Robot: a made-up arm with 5 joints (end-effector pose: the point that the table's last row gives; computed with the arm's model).
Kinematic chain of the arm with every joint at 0, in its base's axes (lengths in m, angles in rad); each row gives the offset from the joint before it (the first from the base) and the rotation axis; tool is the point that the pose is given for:
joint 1: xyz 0 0 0.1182 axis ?
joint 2: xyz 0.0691 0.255 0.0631 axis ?
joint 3: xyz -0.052 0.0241 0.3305 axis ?
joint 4: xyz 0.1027 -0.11 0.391 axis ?
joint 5: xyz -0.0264 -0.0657 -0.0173 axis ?
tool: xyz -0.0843 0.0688 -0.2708
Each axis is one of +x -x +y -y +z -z.
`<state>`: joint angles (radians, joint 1 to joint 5).
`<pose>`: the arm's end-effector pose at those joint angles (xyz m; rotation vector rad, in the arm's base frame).
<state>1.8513 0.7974 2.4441 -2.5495 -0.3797</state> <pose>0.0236 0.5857 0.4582 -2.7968 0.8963 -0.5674</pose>
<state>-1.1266 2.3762 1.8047 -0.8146 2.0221</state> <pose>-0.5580 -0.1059 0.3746 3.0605 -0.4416 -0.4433</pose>
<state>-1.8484 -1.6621 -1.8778 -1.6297 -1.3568</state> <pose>-0.1322 0.5214 -0.1555 1.5124 -0.6440 0.6087</pose>
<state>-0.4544 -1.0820 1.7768 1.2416 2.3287</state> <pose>0.2093 0.1423 0.9043 -1.1188 1.6528 1.5549</pose>
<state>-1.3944 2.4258 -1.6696 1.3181 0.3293</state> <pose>-0.2428 0.5680 0.1076 0.5044 -0.2754 1.7265</pose>
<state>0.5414 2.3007 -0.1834 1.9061 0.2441</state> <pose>0.3371 0.6396 0.7694 2.1891 -0.7725 0.8278</pose>
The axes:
joint 1: +y
joint 2: +z
joint 3: -x
joint 4: -y
joint 5: +z

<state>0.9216 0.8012 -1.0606 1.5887 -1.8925</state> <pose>0.7846 0.1940 -0.0612 0.9251 0.9315 -2.3986</pose>
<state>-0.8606 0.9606 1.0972 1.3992 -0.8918</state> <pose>-0.4316 0.6833 0.5326 0.0842 -2.2623 1.0783</pose>
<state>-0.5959 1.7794 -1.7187 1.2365 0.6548</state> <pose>-0.0067 0.5518 0.3531 1.3838 -0.3904 1.2763</pose>
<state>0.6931 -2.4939 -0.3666 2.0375 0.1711</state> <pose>0.1898 0.2260 0.9157 -2.6477 -0.7205 -0.6704</pose>
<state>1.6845 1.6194 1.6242 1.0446 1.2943</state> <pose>0.6337 0.4876 0.1720 0.2796 -1.4813 2.4448</pose>
